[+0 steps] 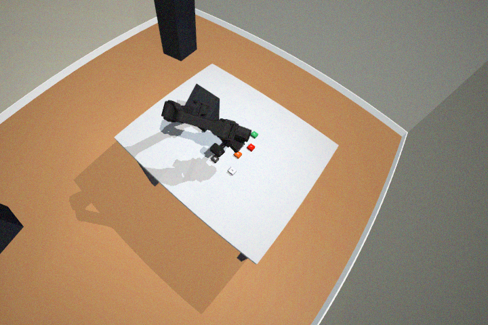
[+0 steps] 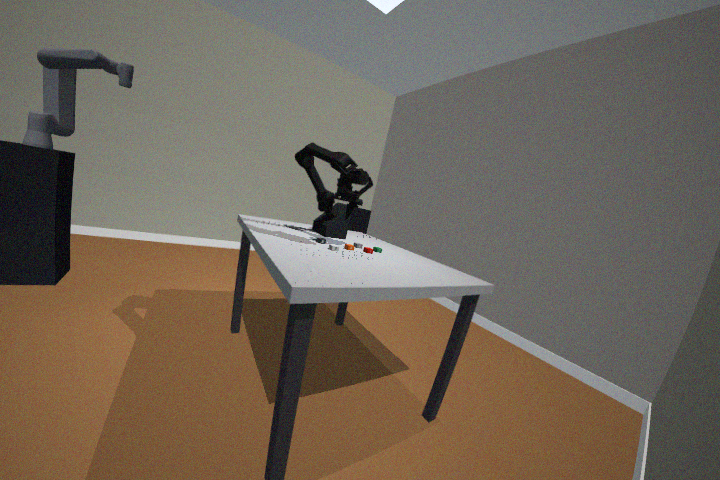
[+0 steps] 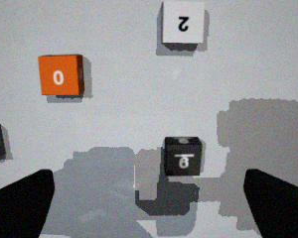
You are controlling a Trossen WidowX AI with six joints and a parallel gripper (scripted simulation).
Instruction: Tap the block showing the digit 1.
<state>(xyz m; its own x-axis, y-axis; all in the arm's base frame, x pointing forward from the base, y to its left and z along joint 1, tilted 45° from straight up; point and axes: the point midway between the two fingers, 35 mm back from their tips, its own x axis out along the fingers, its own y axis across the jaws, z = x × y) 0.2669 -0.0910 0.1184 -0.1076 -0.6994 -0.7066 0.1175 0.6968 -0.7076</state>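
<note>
The red block is 7 cm ahead of my gripper tip, 15 cm to the left of it and 12 cm below it. Round my gripper tip: orange block (4 cm ahead, 7 cm to the left, 12 cm below); then white block (7 cm ahead, 4 cm to the right, 12 cm below); then black block (5 cm behind, 3 cm to the right, 12 cm below).
</note>
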